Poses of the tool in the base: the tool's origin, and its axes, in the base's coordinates. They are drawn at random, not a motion.
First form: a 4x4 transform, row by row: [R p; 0 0 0 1], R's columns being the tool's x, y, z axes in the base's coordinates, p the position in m. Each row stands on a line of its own.
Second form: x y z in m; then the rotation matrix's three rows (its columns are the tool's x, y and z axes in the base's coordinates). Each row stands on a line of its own. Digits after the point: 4 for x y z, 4 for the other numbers.
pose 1, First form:
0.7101 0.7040 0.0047 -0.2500
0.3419 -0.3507 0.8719 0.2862
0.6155 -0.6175 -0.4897 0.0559
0 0 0 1
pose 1, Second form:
-0.2500 0.2862 0.0559
0.7101 0.7040 0.0047
0.3419 -0.3507 0.8719
0.6155 -0.6175 -0.4897

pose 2, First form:
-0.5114 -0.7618 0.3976 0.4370
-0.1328 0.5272 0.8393 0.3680
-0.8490 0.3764 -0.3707 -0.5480
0 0 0 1
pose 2, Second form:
0.4370 0.3680 -0.5480
-0.5114 -0.7618 0.3976
-0.1328 0.5272 0.8393
-0.8490 0.3764 -0.3707

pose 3, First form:
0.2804 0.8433 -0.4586 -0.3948
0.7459 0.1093 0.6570 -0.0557
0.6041 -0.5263 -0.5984 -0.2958
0 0 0 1
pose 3, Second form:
-0.3948 -0.0557 -0.2958
0.2804 0.8433 -0.4586
0.7459 0.1093 0.6570
0.6041 -0.5263 -0.5984

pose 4, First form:
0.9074 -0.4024 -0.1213 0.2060
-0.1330 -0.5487 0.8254 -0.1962
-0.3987 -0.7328 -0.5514 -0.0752
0 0 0 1
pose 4, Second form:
0.2060 -0.1962 -0.0752
0.9074 -0.4024 -0.1213
-0.1330 -0.5487 0.8254
-0.3987 -0.7328 -0.5514

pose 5, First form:
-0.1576 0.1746 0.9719 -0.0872
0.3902 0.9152 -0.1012 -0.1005
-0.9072 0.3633 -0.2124 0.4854
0 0 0 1
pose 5, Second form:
-0.0872 -0.1005 0.4854
-0.1576 0.1746 0.9719
0.3902 0.9152 -0.1012
-0.9072 0.3633 -0.2124

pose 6, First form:
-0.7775 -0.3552 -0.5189 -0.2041
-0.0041 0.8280 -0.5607 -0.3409
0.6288 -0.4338 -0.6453 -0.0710
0 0 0 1
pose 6, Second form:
-0.2041 -0.3409 -0.0710
-0.7775 -0.3552 -0.5189
-0.0041 0.8280 -0.5607
0.6288 -0.4338 -0.6453

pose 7, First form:
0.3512 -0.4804 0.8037 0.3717
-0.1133 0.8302 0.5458 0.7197
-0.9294 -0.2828 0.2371 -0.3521
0 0 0 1
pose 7, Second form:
0.3717 0.7197 -0.3521
0.3512 -0.4804 0.8037
-0.1133 0.8302 0.5458
-0.9294 -0.2828 0.2371

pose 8, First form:
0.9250 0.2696 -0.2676 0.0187
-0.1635 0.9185 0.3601 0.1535
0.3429 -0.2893 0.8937 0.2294
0 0 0 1
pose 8, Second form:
0.0187 0.1535 0.2294
0.9250 0.2696 -0.2676
-0.1635 0.9185 0.3601
0.3429 -0.2893 0.8937

